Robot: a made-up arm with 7 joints.
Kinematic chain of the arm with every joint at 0, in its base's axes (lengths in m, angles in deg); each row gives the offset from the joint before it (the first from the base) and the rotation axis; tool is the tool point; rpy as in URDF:
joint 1: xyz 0 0 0.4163 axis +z
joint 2: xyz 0 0 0 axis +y
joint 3: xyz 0 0 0.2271 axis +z
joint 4: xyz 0.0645 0 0 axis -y
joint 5: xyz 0.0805 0 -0.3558 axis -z
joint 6: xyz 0 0 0 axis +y
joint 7: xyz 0.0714 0 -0.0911 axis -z
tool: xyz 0 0 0 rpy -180 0 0
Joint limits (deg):
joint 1: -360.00..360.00
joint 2: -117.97..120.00
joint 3: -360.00..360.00
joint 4: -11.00..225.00
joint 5: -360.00..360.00
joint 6: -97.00..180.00
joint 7: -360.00..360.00
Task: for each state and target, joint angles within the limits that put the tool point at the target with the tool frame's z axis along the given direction. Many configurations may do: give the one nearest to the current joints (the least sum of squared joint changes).
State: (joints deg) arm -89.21 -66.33 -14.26 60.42 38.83 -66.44 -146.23
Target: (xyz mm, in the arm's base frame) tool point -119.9 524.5 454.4 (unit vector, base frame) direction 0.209 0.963 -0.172
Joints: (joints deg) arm -120.57 -100.51 -72.17 83.91 5.46 -78.88 -146.23
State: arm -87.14 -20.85 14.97 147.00 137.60 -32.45 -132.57
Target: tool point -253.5 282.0 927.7 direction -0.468 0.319 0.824
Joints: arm -61.52 -32.18 12.14 193.66 126.14 -18.49 -132.57
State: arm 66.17 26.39 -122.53 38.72 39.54 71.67 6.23
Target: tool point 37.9 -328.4 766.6 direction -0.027 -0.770 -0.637
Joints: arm 52.46 53.85 -153.99 57.09 33.47 57.64 6.23
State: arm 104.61 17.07 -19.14 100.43 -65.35 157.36 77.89
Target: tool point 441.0 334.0 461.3 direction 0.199 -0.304 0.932
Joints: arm 82.67 44.49 -45.57 81.47 -117.55 119.44 77.89
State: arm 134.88 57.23 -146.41 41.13 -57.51 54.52 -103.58
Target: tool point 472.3 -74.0 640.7 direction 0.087 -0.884 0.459
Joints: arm 85.69 55.69 -110.31 65.04 -73.11 53.08 -103.58
